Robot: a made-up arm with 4 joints.
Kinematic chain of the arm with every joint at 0, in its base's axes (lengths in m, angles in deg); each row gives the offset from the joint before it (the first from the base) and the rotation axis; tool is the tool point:
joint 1: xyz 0 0 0.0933 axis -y
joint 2: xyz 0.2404 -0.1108 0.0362 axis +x
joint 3: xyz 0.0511 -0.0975 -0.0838 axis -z
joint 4: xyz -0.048 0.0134 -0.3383 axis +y
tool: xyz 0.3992 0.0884 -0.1
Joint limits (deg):
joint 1: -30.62..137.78
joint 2: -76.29..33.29
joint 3: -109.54..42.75
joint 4: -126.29..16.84
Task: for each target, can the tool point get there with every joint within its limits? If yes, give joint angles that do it. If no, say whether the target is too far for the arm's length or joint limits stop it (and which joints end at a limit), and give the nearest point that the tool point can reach.
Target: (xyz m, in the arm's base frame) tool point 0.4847 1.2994 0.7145
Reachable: no: too far | nearest point 0.3285 0.4143 0.5143 | short by 0.921 m
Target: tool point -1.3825 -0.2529 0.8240
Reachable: no: too far | nearest point -0.5684 -0.4504 0.4253 | short by 0.928 m
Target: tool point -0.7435 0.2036 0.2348
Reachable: no: joint limits stop it (at a limit: joint 1, joint 2) | nearest point -0.3183 0.0988 0.4062 | short by 0.470 m
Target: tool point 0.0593 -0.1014 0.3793
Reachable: yes | joints 73.39 -2.95 18.48 -102.18
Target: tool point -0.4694 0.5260 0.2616
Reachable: no: joint limits stop it (at a limit: joint 1, joint 2) | nearest point -0.2197 0.2770 0.4097 | short by 0.382 m
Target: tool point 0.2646 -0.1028 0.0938
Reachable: yes | joints -0.01 -57.32 29.30 -109.63
